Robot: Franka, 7 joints.
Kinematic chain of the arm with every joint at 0, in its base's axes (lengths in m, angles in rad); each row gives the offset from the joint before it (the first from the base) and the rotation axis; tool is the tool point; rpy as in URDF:
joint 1: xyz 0 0 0.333 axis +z
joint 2: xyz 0 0 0 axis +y
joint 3: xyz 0 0 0.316 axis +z
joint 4: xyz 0.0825 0 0 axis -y
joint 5: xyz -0.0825 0 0.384 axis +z
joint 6: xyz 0 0 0 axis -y
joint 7: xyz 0.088 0 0 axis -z
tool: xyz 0 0 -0.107 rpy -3.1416 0 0
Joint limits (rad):
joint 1: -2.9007..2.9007
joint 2: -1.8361..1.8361
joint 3: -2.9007..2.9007
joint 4: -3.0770..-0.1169
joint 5: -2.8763..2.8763
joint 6: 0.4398..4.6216
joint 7: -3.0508..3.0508
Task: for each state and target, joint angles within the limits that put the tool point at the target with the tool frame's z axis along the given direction. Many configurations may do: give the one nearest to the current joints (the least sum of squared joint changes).
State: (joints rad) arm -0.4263 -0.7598 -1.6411 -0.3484 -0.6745 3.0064 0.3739
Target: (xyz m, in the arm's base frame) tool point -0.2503 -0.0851 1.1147 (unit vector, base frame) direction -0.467 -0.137 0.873
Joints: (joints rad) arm -0.6737 -0.1577 -2.0920 -0.4400 -1.4344 3.2203 0.3739
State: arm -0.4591 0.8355 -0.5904 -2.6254 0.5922 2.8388 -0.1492
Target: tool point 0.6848 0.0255 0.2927 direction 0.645 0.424 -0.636
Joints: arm -0.0608 0.5533 0.1969 -1.7357 1.3632 2.8458 -0.1492
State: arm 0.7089 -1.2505 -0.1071 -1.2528 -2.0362 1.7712 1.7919
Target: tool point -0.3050 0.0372 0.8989 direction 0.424 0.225 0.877
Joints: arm 1.1985 -1.2956 0.5612 -1.9041 -1.7018 2.2570 1.7919
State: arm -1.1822 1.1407 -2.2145 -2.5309 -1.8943 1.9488 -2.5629
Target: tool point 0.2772 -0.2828 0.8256 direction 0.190 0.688 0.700
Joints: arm -0.2508 1.7712 -2.6559 -1.8921 -1.5364 1.8772 -2.5629
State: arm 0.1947 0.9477 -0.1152 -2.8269 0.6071 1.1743 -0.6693
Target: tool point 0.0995 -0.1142 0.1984 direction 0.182 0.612 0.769
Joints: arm -0.2567 0.8003 -0.6573 -2.6781 0.3508 0.5408 -0.6693
